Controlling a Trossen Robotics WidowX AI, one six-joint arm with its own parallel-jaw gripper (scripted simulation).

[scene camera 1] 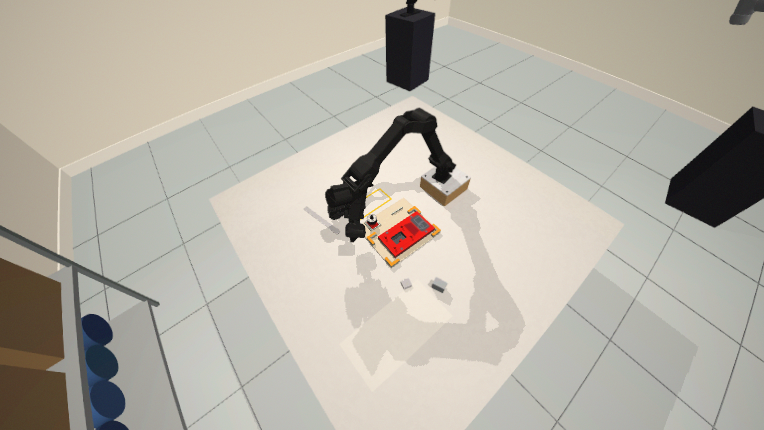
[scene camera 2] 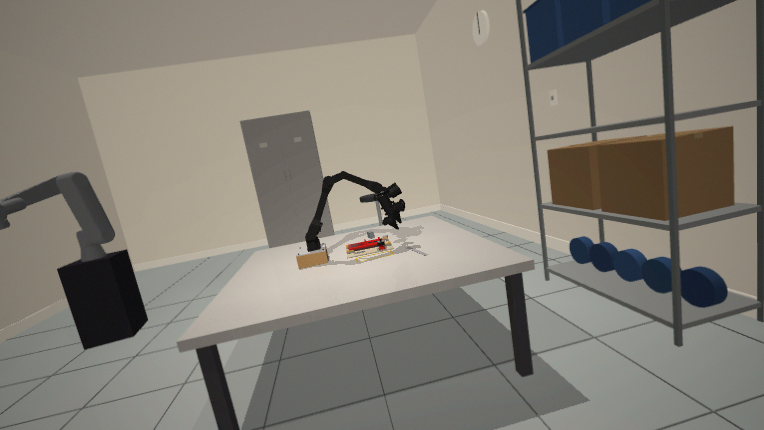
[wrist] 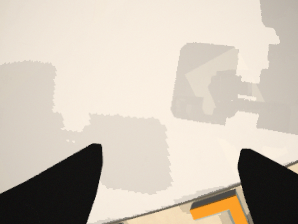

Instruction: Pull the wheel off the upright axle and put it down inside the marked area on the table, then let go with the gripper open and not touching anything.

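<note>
My gripper [scene camera 1: 351,236], visible also at [wrist: 171,156], is open and holds nothing.
</note>
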